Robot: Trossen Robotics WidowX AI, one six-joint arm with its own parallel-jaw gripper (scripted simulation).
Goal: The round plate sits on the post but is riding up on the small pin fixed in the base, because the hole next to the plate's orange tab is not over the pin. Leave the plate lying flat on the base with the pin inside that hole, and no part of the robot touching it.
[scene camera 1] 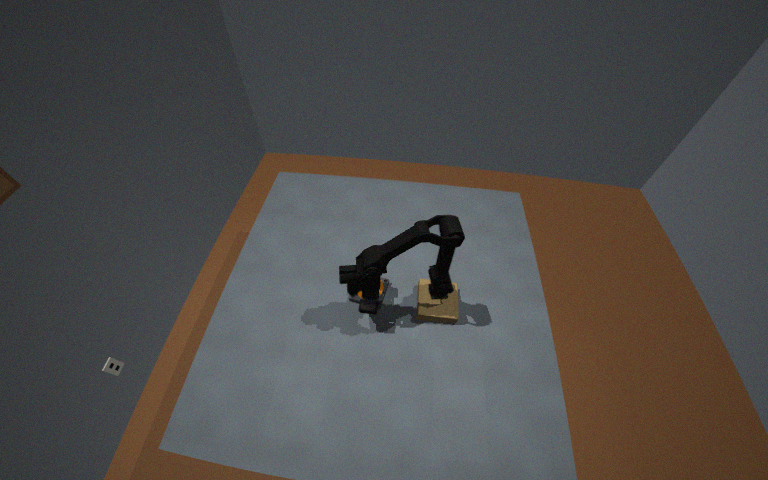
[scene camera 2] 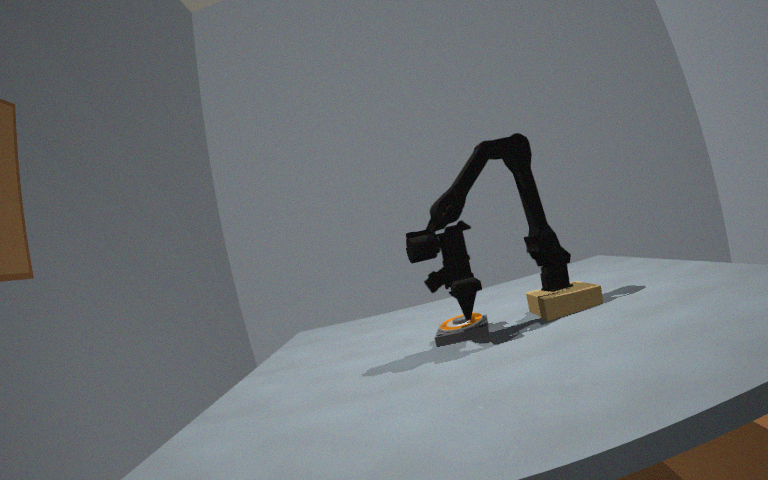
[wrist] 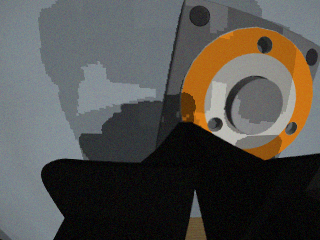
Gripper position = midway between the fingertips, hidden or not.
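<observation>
I can see my gripper (scene camera 2: 468, 319), and it is visible again as the gripper (scene camera 1: 371, 298) and as the gripper (wrist: 184, 128). There is a round plate (wrist: 221, 64). I also see a grey square base (scene camera 2: 441, 338).
</observation>
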